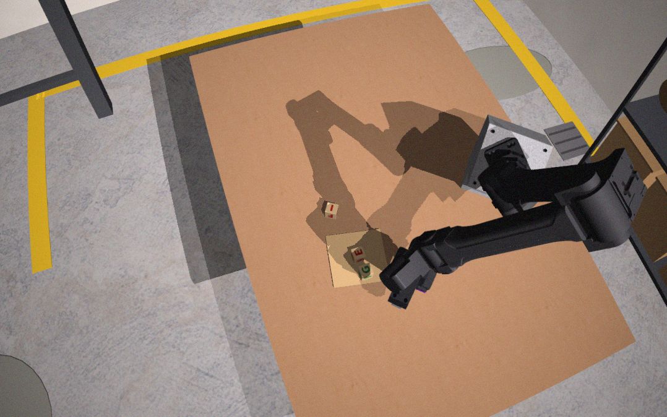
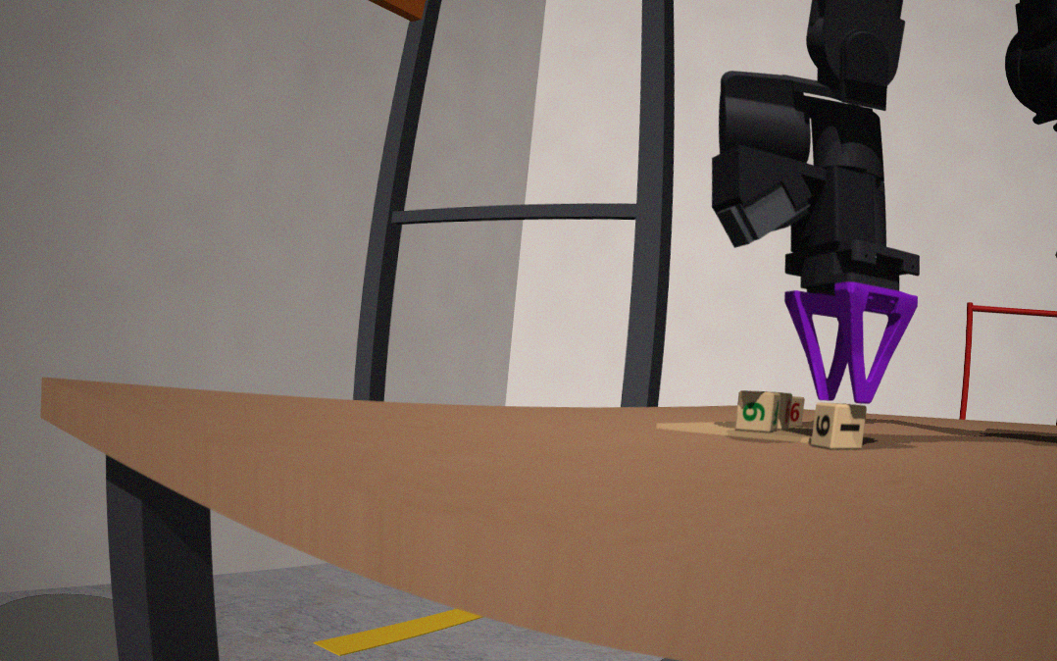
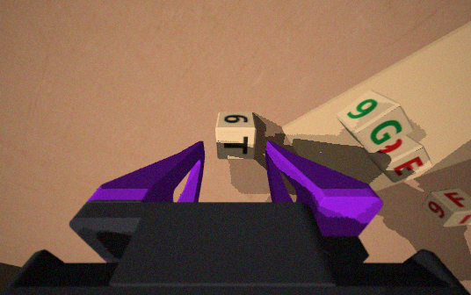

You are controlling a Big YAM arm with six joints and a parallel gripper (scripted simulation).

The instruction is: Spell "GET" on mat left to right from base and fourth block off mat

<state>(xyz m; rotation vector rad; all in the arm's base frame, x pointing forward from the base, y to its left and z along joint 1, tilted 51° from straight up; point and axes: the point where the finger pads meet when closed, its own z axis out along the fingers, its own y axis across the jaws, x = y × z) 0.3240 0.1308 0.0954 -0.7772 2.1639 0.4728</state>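
Right now the E block is 10 cm to the right of my hand, 10 cm ahead of it and 2 cm below it. Round my hand: G block: 9 cm ahead, 5 cm to the right, 2 cm below; then square mat: 10 cm to the right, 10 cm ahead, 4 cm below.
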